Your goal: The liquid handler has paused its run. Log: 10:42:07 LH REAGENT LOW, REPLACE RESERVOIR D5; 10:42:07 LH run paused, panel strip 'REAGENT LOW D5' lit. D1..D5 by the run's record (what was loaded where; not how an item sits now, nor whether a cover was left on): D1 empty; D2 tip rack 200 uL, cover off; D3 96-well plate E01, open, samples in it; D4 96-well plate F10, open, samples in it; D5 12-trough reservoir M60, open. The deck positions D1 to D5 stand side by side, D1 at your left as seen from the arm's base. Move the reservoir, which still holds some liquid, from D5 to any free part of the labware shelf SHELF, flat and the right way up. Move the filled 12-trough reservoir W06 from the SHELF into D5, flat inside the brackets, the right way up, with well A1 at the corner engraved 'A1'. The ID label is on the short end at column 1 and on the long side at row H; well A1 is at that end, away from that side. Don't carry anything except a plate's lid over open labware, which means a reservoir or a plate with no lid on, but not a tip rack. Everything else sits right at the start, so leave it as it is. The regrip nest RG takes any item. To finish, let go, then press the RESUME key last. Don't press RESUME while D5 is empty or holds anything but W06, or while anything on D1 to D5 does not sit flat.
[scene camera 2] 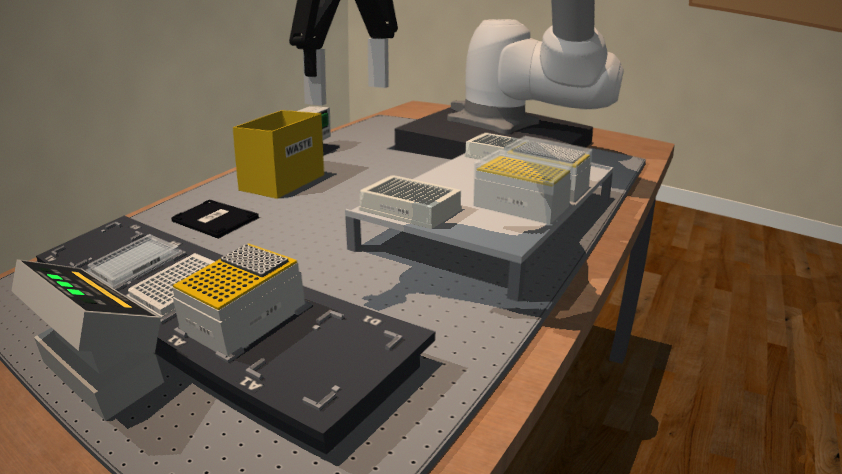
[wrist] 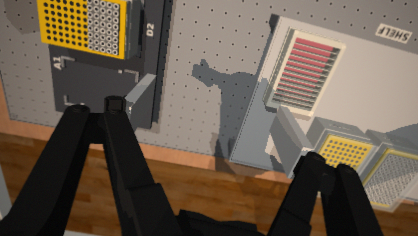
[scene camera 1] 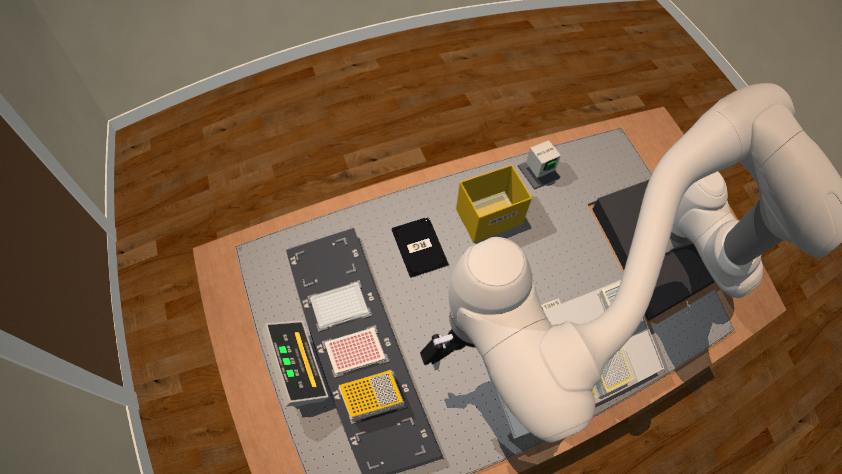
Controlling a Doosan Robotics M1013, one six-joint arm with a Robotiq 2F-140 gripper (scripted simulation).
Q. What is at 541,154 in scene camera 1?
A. A resume key box.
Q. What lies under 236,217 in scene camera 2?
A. A black RG nest.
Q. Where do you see a white shelf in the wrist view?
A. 366,90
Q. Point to a waste bin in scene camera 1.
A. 506,179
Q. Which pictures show the waste bin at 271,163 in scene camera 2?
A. Scene camera 2 and scene camera 1 only.
